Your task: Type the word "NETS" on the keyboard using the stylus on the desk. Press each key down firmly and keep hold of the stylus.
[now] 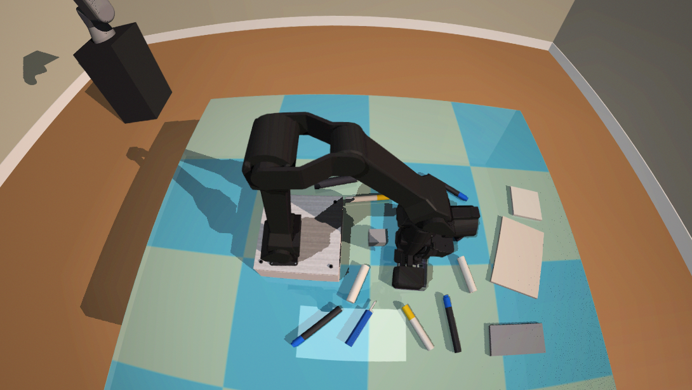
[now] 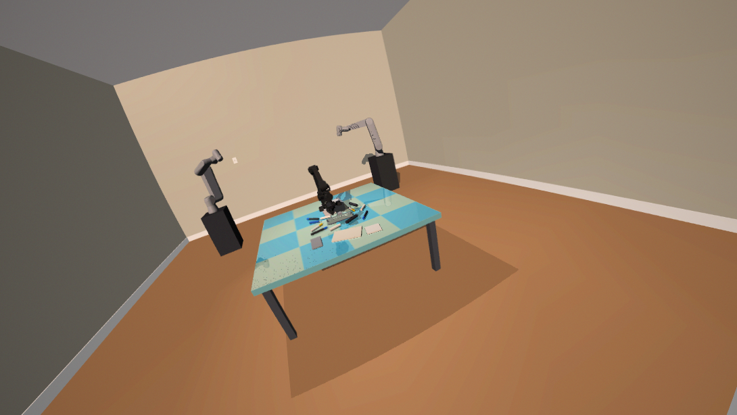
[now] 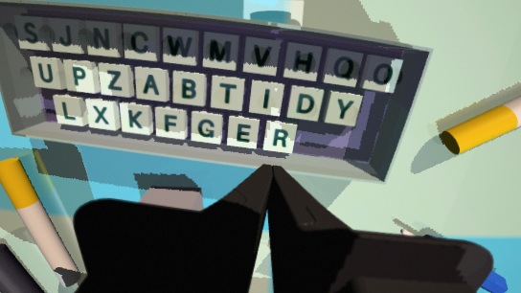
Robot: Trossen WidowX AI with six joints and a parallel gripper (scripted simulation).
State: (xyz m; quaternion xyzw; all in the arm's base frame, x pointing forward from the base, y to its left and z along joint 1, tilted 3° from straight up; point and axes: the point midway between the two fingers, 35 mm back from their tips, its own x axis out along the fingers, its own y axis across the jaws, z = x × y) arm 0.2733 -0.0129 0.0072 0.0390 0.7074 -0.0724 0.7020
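My gripper tip is now 9 cm past the stylus, 13 cm to the left of it and 3 cm above it. Also, from my gripper tip: grey cube (5 cm behind, 7 cm to the left, 3 cm below); grey pad (28 cm ahead, 23 cm to the right, 4 cm below).
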